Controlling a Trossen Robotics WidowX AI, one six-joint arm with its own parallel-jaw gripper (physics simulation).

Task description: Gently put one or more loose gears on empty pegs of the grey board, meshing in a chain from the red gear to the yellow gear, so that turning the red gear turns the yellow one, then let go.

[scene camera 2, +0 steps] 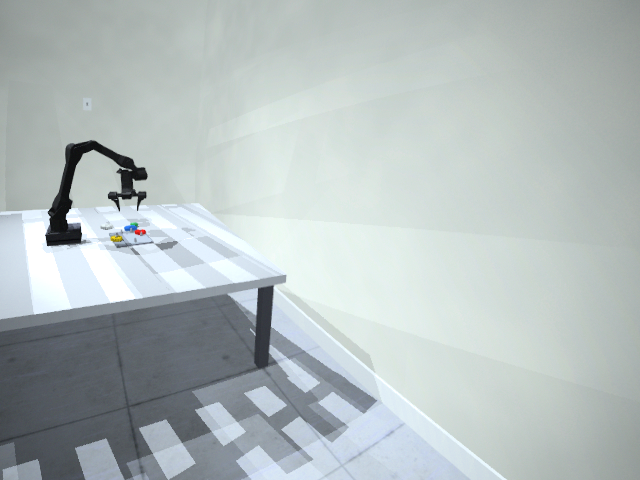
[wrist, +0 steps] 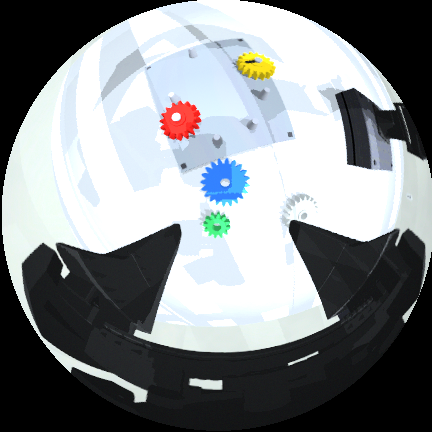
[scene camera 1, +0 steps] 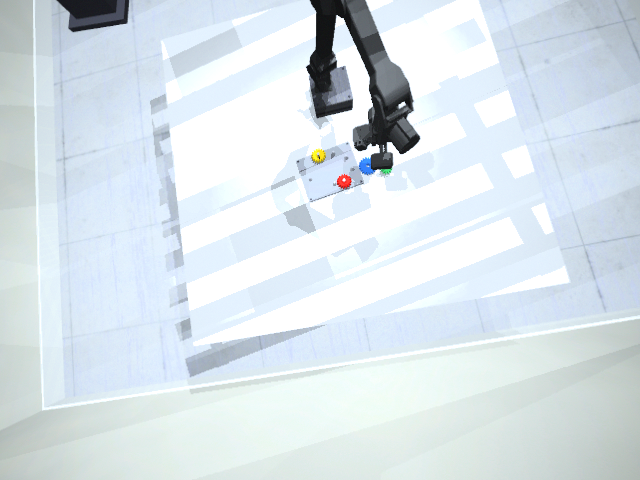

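Pixels of known places: gripper, between the fingertips: [scene camera 2: 128, 211] [wrist: 236, 227] [scene camera 1: 376, 152]; arm's base, origin of its link: [scene camera 2: 59, 230] [scene camera 1: 323, 84].
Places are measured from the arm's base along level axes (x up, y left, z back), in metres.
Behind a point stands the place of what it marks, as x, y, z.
The grey board [scene camera 1: 323, 186] {-0.048, -0.019, -0.371} [wrist: 215, 90] {-0.048, 0.016, -0.312} lies on the table. The red gear [scene camera 1: 340, 184] {-0.034, 0.044, -0.373} [scene camera 2: 140, 231] {-0.033, 0.044, -0.361} [wrist: 187, 125] {-0.033, 0.070, -0.348} and yellow gear [scene camera 1: 315, 157] {-0.033, -0.043, -0.263} [scene camera 2: 116, 238] {-0.033, -0.051, -0.256} [wrist: 256, 73] {-0.034, -0.008, -0.257} sit on its pegs, apart, with several bare pegs around them. The blue gear [scene camera 1: 364, 167] {-0.038, 0.133, -0.315} [scene camera 2: 130, 227] {-0.037, 0.130, -0.308} [wrist: 214, 177] {-0.039, 0.138, -0.320} lies loose beside the board's edge. The small green gear [scene camera 1: 386, 171] {-0.039, 0.210, -0.335} [scene camera 2: 134, 224] {-0.041, 0.198, -0.324} [wrist: 217, 219] {-0.039, 0.199, -0.319} lies just past it, partly hidden in scene camera 1. A white gear [scene camera 2: 106, 226] {-0.041, 0.173, -0.183} [wrist: 299, 204] {-0.041, 0.180, -0.192} lies to one side. My gripper [scene camera 1: 373, 149] {0.042, 0.167, -0.300} [scene camera 2: 128, 210] {0.042, 0.167, -0.300} [wrist: 236, 227] {0.042, 0.167, -0.300} is open and empty, above the loose gears.
The arm's base [scene camera 1: 333, 108] {-0.022, 0.032, -0.084} [scene camera 2: 63, 236] {-0.017, -0.045, -0.027} [wrist: 367, 135] {0.000, 0.051, -0.081} stands on the table [scene camera 2: 206, 281] {-0.056, -0.520, -0.609} near the yellow gear's side of the board. A dark box-like object [scene camera 1: 98, 20] shows at the top left in scene camera 1, beyond the table.
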